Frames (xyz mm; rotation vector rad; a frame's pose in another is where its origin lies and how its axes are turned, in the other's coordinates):
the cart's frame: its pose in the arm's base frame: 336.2 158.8 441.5 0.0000 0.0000 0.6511
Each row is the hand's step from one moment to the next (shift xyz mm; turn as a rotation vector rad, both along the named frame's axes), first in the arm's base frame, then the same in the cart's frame.
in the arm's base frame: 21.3 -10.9 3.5 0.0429 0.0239 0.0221
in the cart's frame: 10.3 -21.6 3.5 0.0486 -0.0070 0.0221
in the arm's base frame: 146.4 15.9 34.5 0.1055 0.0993 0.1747
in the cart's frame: 126.1 -76.1 34.5 0.1441 0.0150 0.1747
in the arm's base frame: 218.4 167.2 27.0 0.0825 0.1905 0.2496
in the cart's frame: 275.1 0.6 27.0 0.1811 0.1015 0.2496
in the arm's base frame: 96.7 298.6 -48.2 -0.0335 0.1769 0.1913
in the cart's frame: 257.9 178.9 -48.2 0.0806 0.1610 0.1913
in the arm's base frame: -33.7 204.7 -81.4 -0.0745 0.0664 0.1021
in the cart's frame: 97.3 183.2 -81.4 -0.0190 0.0980 0.1021
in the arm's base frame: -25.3 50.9 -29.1 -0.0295 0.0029 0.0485
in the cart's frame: 10.7 55.8 -29.1 -0.0217 0.0202 0.0485
